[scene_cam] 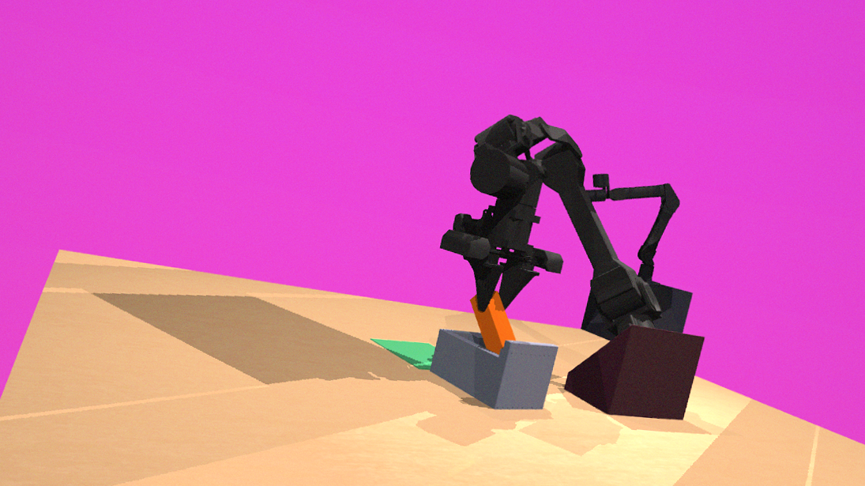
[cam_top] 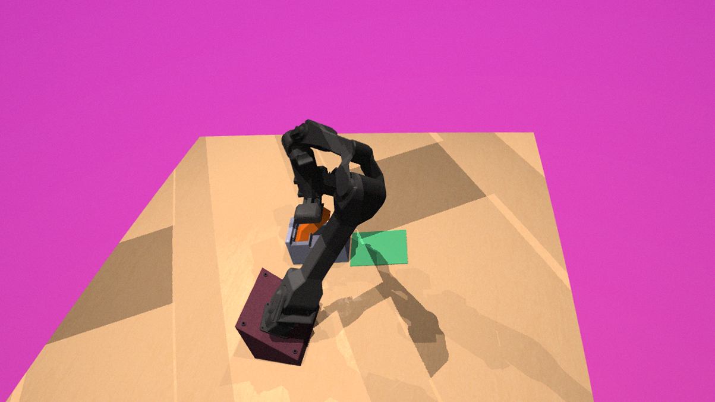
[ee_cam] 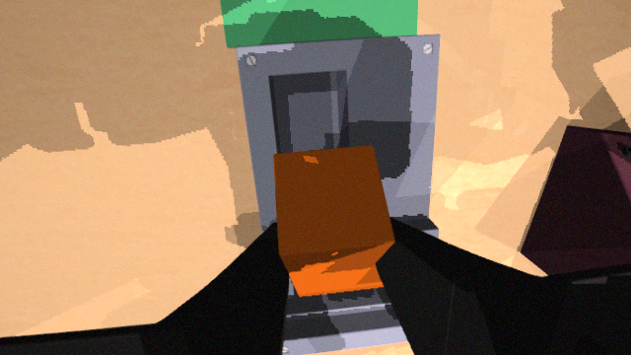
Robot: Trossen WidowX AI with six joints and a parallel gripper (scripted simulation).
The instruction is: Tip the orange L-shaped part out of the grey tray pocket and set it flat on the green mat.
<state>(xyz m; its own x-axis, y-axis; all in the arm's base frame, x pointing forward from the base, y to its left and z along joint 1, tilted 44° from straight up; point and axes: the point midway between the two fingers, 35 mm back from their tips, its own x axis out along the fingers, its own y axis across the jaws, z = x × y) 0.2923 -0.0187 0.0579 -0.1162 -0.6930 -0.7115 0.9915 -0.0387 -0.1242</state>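
Now: the green mat 10 mm behind my gripper tip, 150 mm to the right of it and 120 mm below it. Also, from my gripper tip: orange L-shaped part: 20 mm behind, 30 mm to the left, 30 mm below.
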